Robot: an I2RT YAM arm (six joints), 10 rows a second.
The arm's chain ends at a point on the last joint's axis. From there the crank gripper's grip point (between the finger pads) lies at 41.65 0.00 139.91 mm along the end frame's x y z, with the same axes.
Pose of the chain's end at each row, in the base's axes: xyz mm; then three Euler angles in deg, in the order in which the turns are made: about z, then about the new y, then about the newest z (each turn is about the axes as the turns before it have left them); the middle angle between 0 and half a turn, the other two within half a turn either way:
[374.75 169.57 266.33 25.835 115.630 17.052]
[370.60 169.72 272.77 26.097 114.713 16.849]
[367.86 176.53 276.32 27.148 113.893 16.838]
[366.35 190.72 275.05 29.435 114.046 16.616]
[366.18 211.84 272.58 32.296 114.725 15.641]
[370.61 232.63 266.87 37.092 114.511 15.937]
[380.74 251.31 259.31 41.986 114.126 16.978]
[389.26 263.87 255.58 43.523 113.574 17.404]
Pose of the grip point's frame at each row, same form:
[467.46 228.03 169.91 25.835 115.630 17.052]
[464.46 229.14 178.07 26.097 114.713 16.849]
[461.81 238.27 183.20 27.148 113.893 16.838]
[457.61 255.89 181.59 29.435 114.046 16.616]
[453.42 280.27 177.63 32.296 114.725 15.641]
[452.00 308.51 172.39 37.092 114.511 15.937]
[455.41 334.88 165.77 41.986 114.126 16.978]
[462.14 350.26 163.20 43.523 113.574 17.404]

